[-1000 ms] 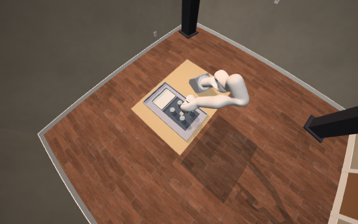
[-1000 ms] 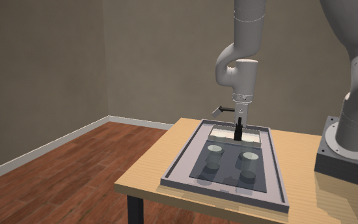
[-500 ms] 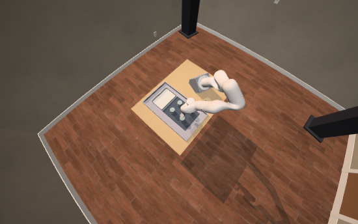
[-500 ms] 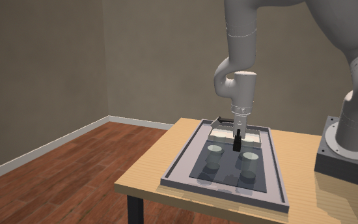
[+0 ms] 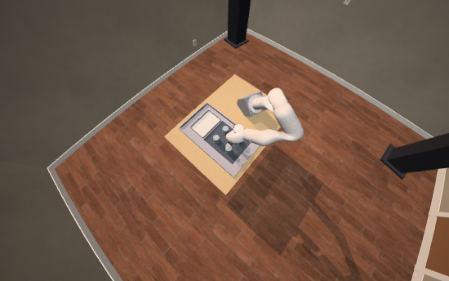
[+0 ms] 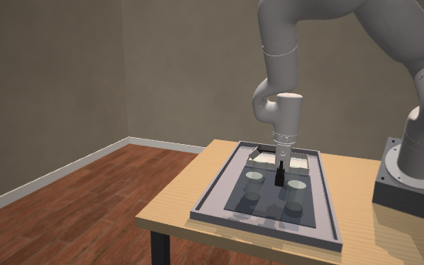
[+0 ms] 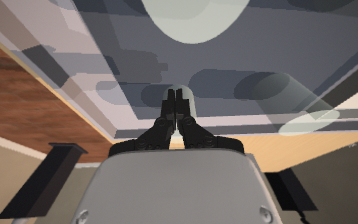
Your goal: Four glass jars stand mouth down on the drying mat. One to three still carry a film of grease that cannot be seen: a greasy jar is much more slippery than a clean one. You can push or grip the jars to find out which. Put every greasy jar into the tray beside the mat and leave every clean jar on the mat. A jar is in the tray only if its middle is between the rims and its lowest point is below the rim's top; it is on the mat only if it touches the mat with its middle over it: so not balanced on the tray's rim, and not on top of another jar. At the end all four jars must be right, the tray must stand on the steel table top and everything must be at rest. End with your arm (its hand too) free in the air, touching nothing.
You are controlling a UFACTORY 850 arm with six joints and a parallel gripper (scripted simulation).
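Now: the dark drying mat 40 mm ahead of my hand, 90 mm to the right of it and 90 mm below it. Round my hand: cream tray 80 mm ahead, 410 mm to the right, 90 mm below.
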